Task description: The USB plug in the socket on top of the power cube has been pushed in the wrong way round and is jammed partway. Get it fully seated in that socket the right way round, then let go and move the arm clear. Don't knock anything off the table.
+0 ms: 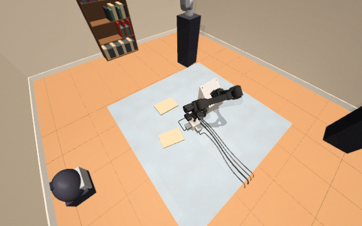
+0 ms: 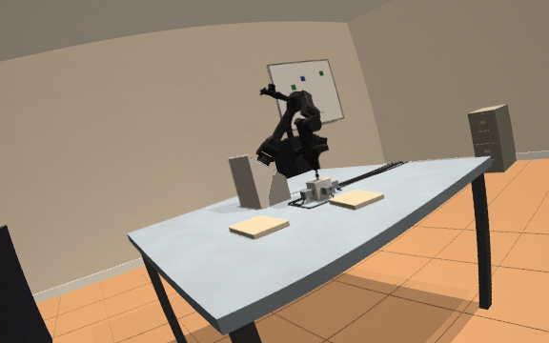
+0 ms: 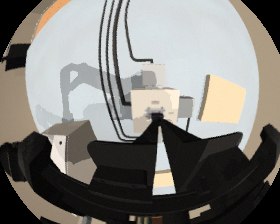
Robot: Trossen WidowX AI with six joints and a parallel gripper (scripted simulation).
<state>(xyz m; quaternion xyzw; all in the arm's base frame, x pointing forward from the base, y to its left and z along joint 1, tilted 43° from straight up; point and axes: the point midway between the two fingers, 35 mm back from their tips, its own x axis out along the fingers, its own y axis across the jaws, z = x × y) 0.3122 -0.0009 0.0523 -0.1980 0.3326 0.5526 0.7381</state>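
Now: gripper tip 2 cm above the dark USB plug.
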